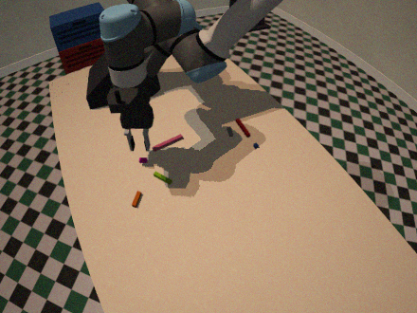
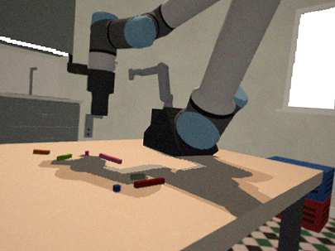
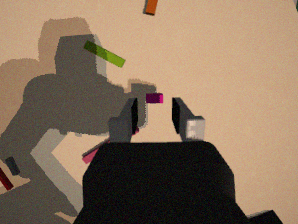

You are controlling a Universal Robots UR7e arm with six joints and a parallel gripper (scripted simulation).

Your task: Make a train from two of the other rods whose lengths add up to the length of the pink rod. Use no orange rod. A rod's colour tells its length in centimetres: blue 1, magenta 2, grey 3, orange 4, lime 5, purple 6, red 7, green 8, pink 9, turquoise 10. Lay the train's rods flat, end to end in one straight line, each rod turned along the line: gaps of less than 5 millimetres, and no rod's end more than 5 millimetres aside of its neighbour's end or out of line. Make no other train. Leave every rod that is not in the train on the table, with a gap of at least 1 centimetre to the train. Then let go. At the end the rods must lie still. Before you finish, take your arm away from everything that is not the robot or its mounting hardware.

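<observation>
Right now my hand is 7 cm above the magenta rod. Also, from my hand: lime rod (8 cm ahead, 7 cm below, 2 cm to the left); then pink rod (8 cm to the left, 7 cm below, 2 cm behind); then orange rod (10 cm ahead, 7 cm below, 6 cm to the right).
</observation>
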